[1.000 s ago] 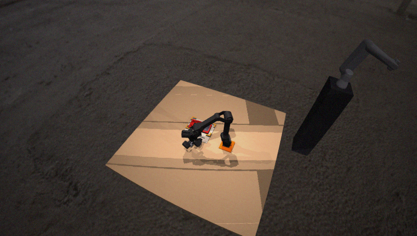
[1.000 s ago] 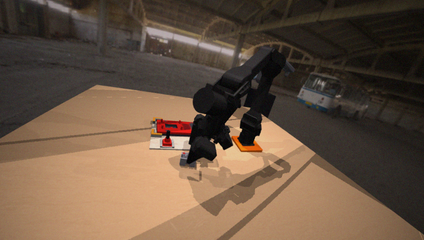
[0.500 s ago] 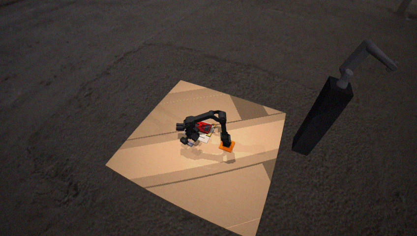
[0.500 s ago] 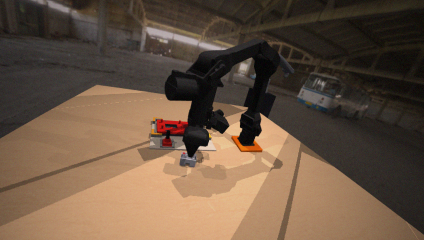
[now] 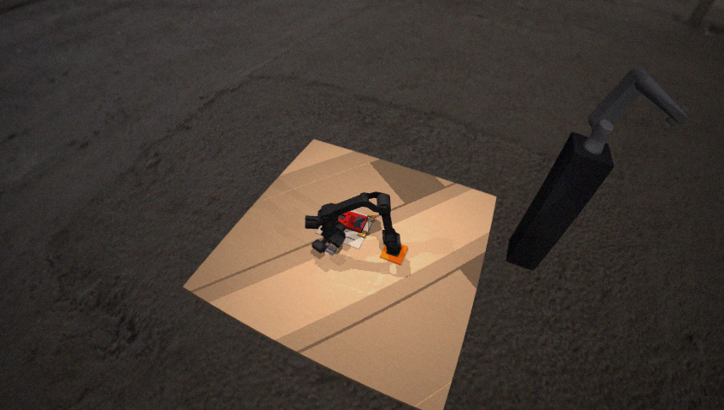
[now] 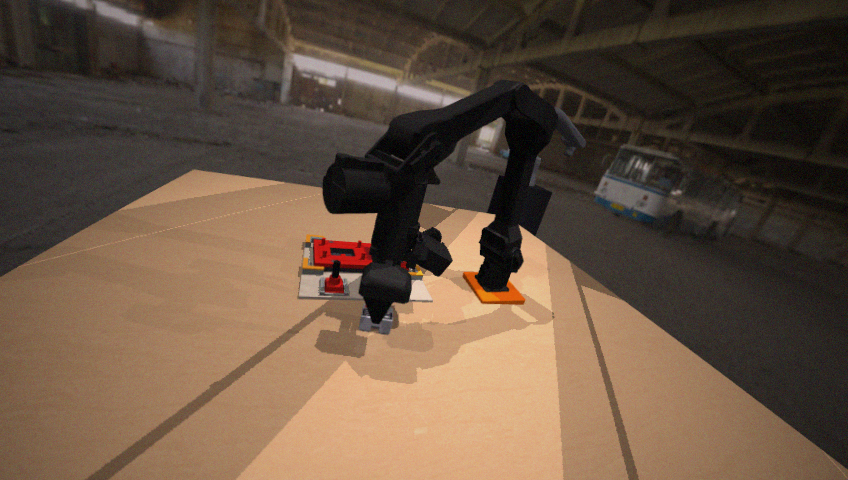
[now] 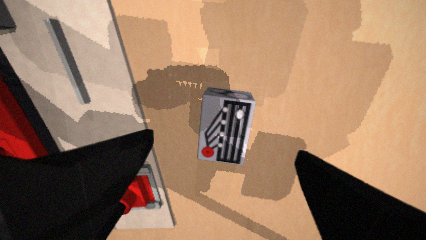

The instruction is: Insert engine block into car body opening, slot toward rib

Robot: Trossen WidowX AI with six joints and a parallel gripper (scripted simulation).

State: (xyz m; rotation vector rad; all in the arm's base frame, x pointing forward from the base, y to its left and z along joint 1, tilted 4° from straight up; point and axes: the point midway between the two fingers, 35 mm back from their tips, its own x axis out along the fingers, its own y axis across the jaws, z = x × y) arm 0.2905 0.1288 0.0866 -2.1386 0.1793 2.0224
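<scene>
Now: gripper tip 30 mm above the engine block.
</scene>
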